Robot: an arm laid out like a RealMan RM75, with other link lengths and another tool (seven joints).
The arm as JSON. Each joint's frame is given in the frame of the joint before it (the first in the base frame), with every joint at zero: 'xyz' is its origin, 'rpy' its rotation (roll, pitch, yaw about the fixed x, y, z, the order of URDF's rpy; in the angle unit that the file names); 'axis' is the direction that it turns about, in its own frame. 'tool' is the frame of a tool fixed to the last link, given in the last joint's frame.
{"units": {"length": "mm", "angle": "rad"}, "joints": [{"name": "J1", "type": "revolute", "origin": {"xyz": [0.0, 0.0, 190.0], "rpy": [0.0, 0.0, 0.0]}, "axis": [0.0, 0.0, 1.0]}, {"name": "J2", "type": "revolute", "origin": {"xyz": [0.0, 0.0, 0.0], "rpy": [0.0, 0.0, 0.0]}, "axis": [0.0, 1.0, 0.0]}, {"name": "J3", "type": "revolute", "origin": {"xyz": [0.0, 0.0, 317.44], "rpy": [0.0, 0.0, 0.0]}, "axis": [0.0, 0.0, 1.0]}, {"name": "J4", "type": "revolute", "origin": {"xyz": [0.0, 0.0, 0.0], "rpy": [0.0, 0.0, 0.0]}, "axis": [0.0, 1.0, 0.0]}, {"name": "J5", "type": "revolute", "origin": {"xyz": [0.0, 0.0, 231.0], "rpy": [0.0, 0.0, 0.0]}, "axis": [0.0, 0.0, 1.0]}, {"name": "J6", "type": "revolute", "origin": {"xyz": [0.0, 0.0, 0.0], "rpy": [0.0, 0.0, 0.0]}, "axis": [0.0, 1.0, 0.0]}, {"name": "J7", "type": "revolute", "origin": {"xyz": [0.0, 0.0, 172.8], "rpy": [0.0, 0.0, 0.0]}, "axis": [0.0, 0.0, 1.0]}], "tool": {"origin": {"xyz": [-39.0, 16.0, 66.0], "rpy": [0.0, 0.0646, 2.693]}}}
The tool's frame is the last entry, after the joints.
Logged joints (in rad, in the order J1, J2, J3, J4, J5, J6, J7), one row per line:
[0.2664, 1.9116, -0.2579, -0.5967, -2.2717, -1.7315, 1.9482]
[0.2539, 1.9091, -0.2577, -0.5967, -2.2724, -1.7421, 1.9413]
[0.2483, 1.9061, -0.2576, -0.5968, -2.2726, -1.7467, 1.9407]
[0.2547, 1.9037, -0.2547, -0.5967, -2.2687, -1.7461, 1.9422]
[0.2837, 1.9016, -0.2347, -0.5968, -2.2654, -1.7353, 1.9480]
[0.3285, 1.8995, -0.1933, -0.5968, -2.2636, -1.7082, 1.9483]
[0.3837, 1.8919, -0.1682, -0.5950, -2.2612, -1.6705, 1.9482]
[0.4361, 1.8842, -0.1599, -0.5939, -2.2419, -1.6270, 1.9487]
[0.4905, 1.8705, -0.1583, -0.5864, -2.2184, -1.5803, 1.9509]
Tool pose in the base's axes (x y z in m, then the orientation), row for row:
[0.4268, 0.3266, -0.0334, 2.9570, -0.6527, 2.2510]
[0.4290, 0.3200, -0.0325, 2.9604, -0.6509, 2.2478]
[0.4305, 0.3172, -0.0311, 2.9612, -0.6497, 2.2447]
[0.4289, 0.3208, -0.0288, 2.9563, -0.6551, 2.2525]
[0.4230, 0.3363, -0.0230, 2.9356, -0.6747, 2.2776]
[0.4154, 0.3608, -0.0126, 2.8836, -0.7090, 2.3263]
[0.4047, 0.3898, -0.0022, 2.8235, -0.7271, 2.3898]
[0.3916, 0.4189, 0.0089, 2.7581, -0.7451, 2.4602]
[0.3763, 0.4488, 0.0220, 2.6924, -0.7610, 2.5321]
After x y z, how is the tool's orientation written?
As angles about the fixed x, y, z axes (roll, pitch, yaw), in radians.
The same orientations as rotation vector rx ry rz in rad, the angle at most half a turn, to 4 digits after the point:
[-1.1784, -2.2824, -0.5887]
[-1.1813, -2.2827, -0.5851]
[-1.1851, -2.2824, -0.5848]
[-1.1761, -2.2807, -0.5899]
[-1.1492, -2.2722, -0.6125]
[-1.1051, -2.2553, -0.6669]
[-1.0529, -2.2550, -0.7176]
[-0.9957, -2.2514, -0.7697]
[-0.9382, -2.2448, -0.8188]

